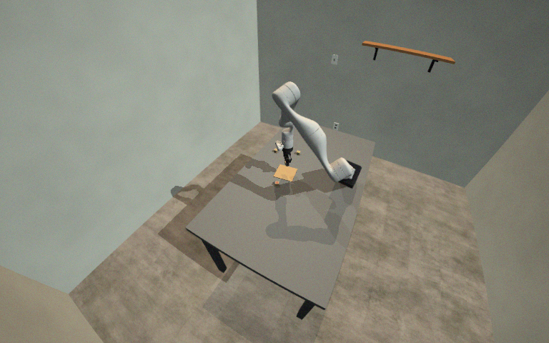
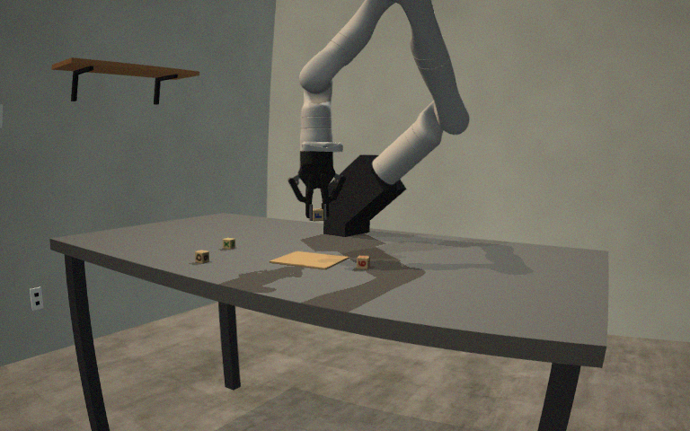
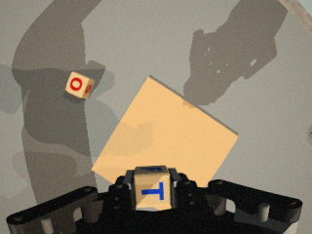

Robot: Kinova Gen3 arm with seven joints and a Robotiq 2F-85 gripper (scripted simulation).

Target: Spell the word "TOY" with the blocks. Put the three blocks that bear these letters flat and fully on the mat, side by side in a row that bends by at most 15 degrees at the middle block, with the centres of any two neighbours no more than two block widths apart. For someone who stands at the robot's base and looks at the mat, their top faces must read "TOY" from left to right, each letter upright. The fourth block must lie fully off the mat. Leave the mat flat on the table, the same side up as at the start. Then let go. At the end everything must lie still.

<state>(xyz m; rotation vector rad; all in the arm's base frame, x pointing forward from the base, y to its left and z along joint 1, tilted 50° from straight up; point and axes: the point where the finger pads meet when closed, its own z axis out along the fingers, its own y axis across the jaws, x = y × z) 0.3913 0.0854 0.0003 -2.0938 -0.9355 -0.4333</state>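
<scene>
The tan mat lies 1 cm ahead of my hand, 1 cm to the right of it and 11 cm below it. The rest, counted from my hand: block 13 cm to the left, 10 cm below.
</scene>
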